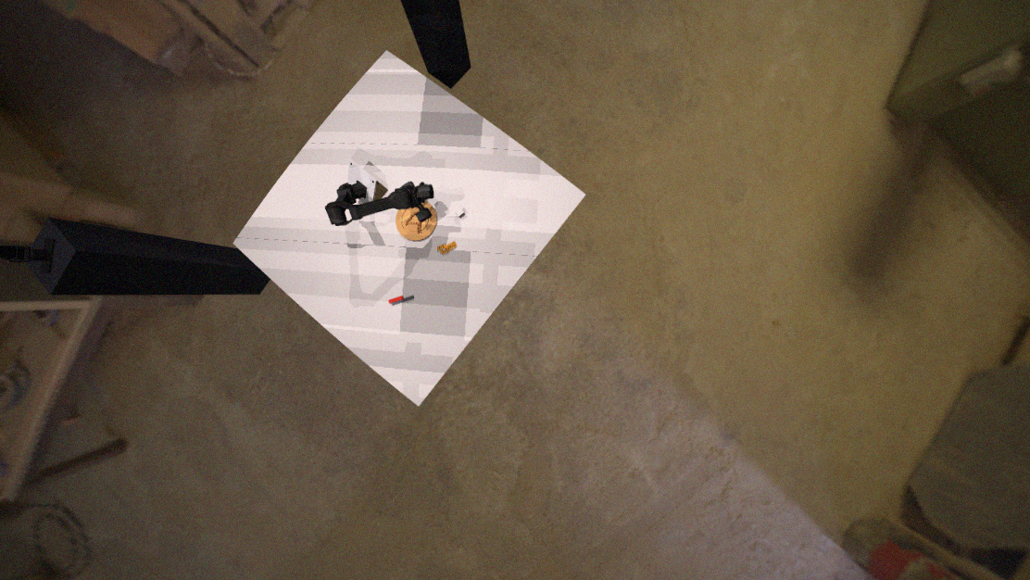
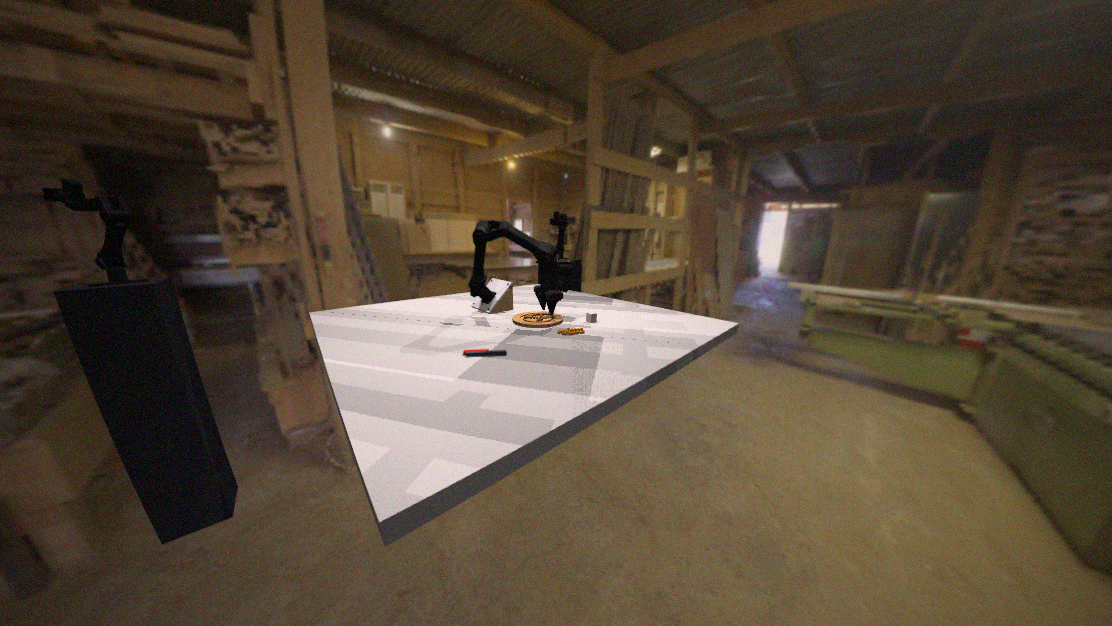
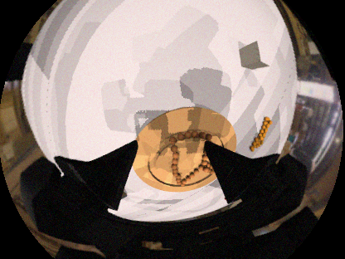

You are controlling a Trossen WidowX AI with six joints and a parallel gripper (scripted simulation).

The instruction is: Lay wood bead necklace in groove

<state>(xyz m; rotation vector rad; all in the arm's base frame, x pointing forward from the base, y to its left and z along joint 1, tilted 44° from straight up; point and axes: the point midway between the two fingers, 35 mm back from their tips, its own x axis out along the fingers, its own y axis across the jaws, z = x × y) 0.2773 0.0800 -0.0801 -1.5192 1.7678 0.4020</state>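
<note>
The small grey cube lies 160 mm ahead of my gripper tip and 90 mm to the left of it. The rest, counted from my gripper tip: black marker: 410 mm to the right, 190 mm ahead, 20 mm below.
</note>
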